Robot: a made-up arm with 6 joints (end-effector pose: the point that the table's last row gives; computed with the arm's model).
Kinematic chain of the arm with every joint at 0, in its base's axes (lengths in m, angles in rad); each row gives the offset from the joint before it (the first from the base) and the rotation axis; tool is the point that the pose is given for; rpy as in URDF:
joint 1: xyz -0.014 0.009 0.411 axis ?
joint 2: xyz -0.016 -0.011 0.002 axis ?
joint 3: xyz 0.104 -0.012 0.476 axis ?
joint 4: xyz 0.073 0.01 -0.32 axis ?
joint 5: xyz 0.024 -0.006 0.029 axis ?
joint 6: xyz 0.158 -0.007 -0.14 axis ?
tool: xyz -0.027 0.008 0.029 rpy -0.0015 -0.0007 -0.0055
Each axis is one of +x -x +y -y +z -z.
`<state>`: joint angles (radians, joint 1 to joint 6).
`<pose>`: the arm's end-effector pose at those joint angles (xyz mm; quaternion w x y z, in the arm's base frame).
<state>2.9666 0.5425 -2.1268 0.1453 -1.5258 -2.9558</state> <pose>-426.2 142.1 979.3 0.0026 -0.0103 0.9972 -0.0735</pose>
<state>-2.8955 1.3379 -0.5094 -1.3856 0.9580 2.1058</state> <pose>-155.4 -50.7 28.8 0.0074 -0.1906 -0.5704 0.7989</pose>
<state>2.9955 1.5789 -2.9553 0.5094 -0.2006 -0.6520</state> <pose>-854.6 252.5 443.6 0.0347 0.6874 -0.1366 0.7125</pose>
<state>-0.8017 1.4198 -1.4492 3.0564 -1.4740 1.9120</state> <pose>236.6 -301.1 251.6 0.7270 0.5445 0.3740 0.1876</pose>
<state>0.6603 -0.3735 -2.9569 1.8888 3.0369 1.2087</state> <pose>-291.1 -57.1 1062.8 0.7792 0.0486 -0.0789 0.6199</pose>
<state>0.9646 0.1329 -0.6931 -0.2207 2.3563 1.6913</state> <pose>155.7 186.0 536.7 0.5822 -0.7816 0.0785 -0.2098</pose>
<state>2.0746 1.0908 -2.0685 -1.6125 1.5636 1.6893</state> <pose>-348.1 820.6 335.8 0.6103 0.0224 -0.7179 0.3341</pose>
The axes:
joint 1: +z
joint 2: +y
joint 3: +y
joint 4: -z
joint 5: +y
joint 6: -z

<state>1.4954 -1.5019 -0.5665 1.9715 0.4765 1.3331</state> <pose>102.9 -97.3 807.5 0.4050 0.5116 0.7270 -0.2137</pose>
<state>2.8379 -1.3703 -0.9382 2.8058 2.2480 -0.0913</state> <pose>318.7 -138.9 979.9 0.6184 -0.1505 -0.7342 -0.2362</pose>
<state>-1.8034 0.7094 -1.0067 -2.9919 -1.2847 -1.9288</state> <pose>-38.2 -326.5 517.3 0.0004 0.1869 0.4378 -0.8794</pose>
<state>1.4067 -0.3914 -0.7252 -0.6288 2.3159 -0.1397</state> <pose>116.8 150.5 720.3 0.5942 -0.5653 0.2493 0.5150</pose>
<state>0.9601 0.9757 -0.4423 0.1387 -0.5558 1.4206</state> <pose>317.0 431.9 186.5 0.9569 -0.0037 -0.0376 -0.2880</pose>
